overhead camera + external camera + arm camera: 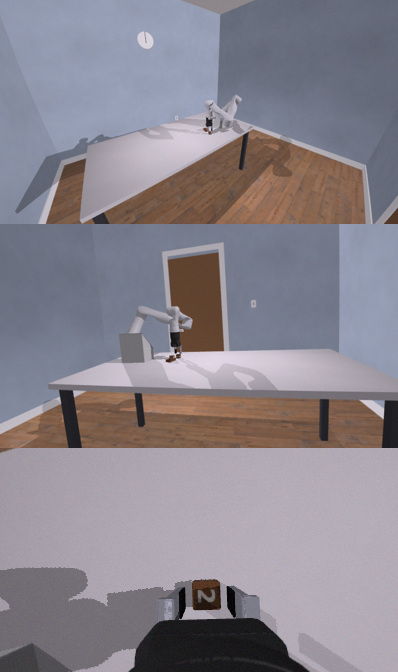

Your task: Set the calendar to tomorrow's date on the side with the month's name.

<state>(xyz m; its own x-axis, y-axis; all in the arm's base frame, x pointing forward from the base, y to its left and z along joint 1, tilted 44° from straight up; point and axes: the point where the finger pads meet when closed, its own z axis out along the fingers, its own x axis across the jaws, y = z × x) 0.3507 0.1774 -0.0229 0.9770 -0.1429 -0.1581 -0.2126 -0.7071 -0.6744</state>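
Right now my hand is 40 mm above the brown cube.
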